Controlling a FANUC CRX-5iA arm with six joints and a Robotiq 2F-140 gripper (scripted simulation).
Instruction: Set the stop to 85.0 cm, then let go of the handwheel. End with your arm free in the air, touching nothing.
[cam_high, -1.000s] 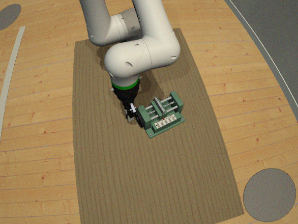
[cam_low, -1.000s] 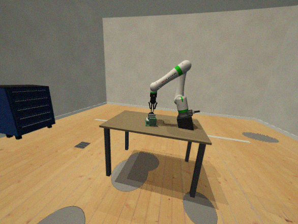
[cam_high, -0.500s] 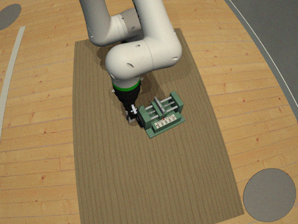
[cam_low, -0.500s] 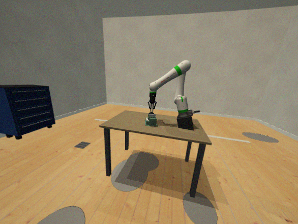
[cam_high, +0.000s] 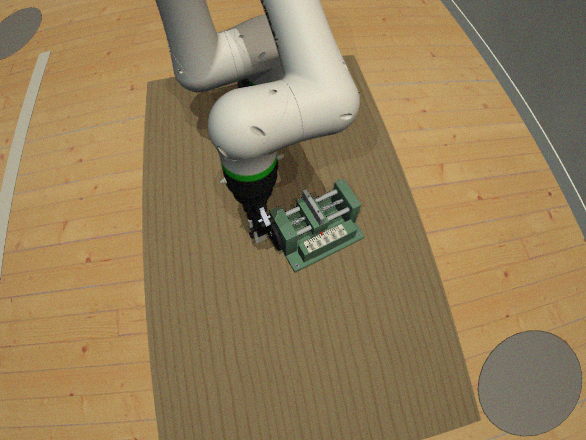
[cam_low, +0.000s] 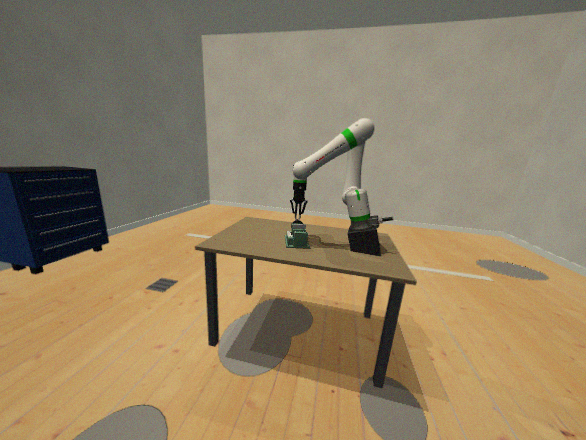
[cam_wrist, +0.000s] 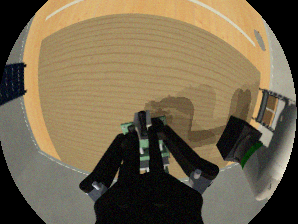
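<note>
The stop block lies 130 mm to the left of my hand, 50 mm behind it and 30 mm below it.
</note>
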